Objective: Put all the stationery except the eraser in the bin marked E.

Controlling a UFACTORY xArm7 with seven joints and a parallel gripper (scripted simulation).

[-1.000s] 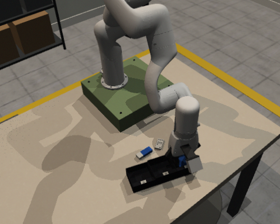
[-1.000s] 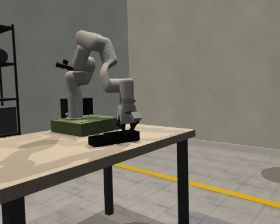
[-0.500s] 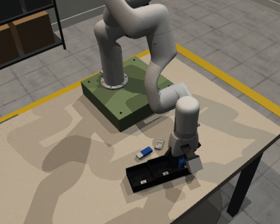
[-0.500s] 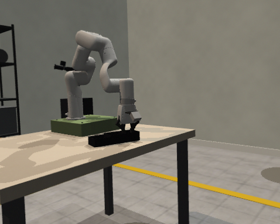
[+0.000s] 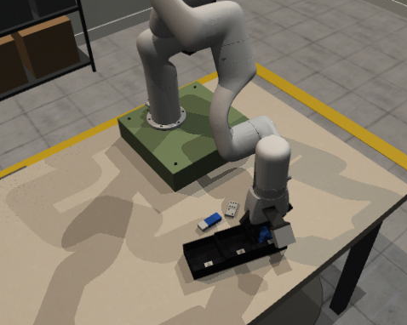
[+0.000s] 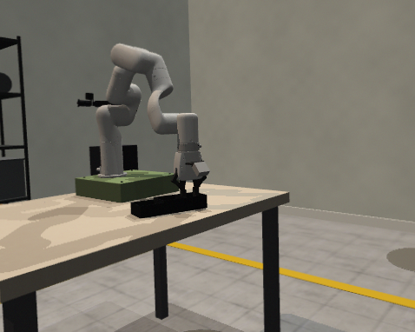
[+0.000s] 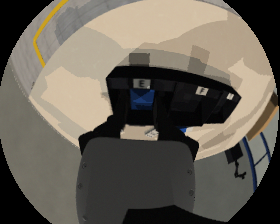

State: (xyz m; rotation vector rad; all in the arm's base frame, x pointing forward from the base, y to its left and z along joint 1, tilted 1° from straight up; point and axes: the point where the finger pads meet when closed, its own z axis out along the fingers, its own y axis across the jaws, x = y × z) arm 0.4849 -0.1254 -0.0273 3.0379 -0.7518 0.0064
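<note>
Right now my hand is 4 cm above the blue block. Also, from my hand: black bin 3 cm behind, 8 cm to the right, 3 cm below; grey nut 8 cm behind, 10 cm to the left, 4 cm below; white domino 13 cm behind, 2 cm to the left, 4 cm below.
</note>
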